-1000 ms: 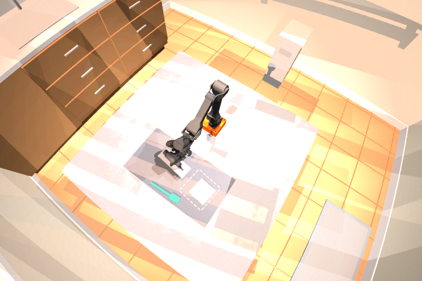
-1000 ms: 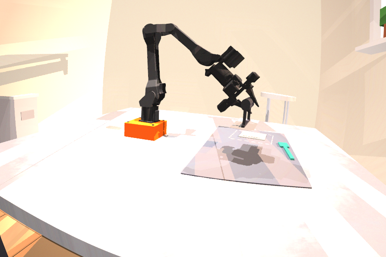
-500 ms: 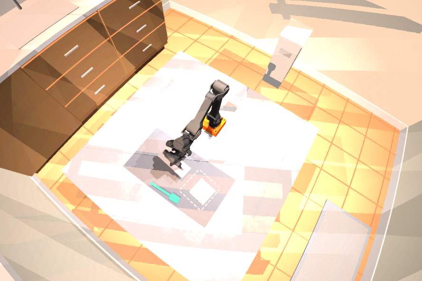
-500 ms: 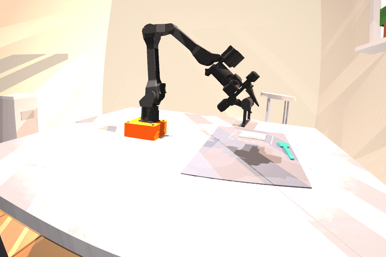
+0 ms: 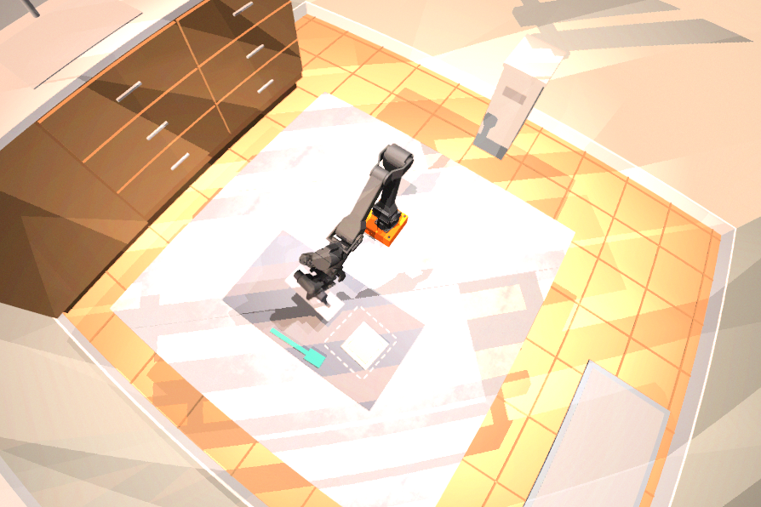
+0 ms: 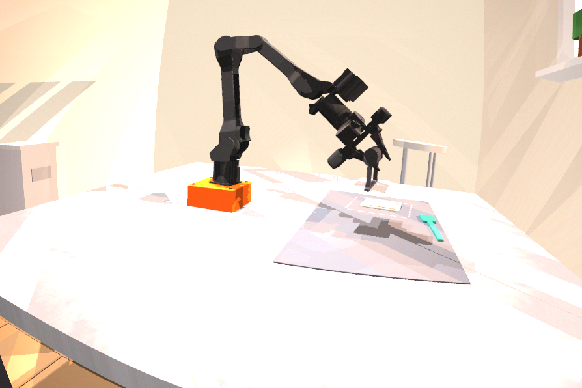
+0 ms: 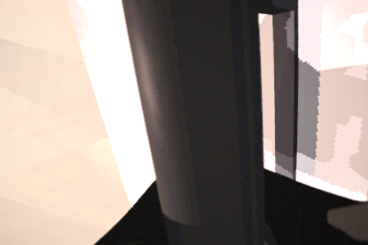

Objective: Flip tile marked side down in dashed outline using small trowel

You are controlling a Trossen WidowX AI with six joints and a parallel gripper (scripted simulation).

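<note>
Right now the teal trowel is 130 mm ahead of my gripper tip, 70 mm to the left of it and 140 mm below it. The rest, counted from my gripper tip: white tile (30 mm behind, 210 mm to the left, 140 mm below); then grey mat (20 mm to the left, 160 mm below); then grey trowel (30 mm behind, 10 mm below).
</note>
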